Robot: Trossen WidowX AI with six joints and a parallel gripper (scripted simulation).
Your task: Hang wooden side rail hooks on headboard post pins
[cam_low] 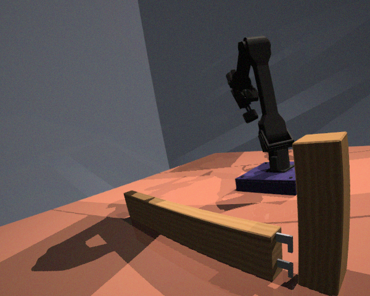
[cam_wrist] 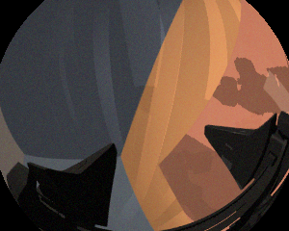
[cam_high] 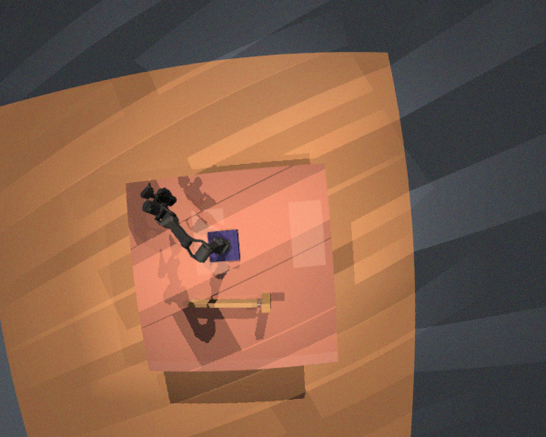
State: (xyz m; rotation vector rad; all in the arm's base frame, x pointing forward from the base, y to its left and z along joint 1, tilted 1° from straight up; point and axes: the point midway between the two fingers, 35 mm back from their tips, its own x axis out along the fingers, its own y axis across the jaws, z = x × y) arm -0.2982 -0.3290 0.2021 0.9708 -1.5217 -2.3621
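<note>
Now: the headboard post 650 mm ahead of my gripper tip, 600 mm to the left of it and 130 mm below it.
</note>
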